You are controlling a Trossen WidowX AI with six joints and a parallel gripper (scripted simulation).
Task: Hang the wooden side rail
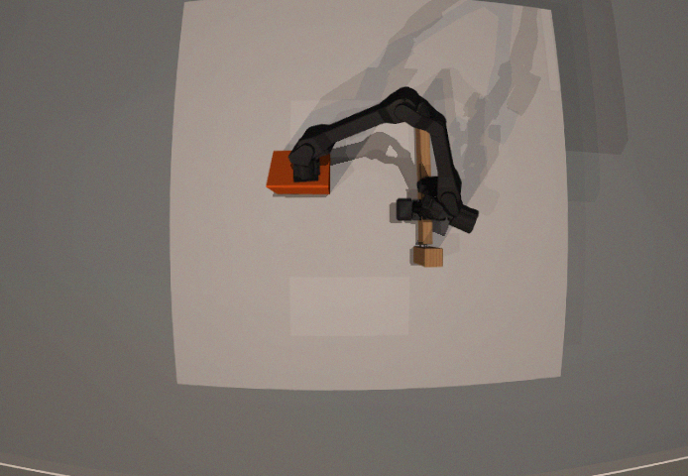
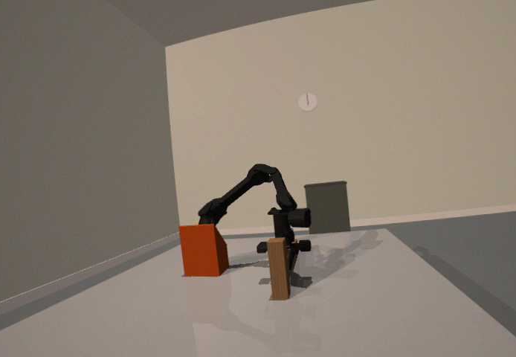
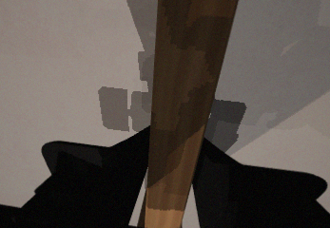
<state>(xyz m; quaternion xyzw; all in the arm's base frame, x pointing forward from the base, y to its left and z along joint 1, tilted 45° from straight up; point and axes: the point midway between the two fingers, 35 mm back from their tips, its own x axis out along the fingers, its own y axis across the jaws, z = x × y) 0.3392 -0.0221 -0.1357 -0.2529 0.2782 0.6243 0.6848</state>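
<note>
Right now my gripper tip is 130 mm to the left of the headboard post, 40 mm below it and 10 mm past it.
</note>
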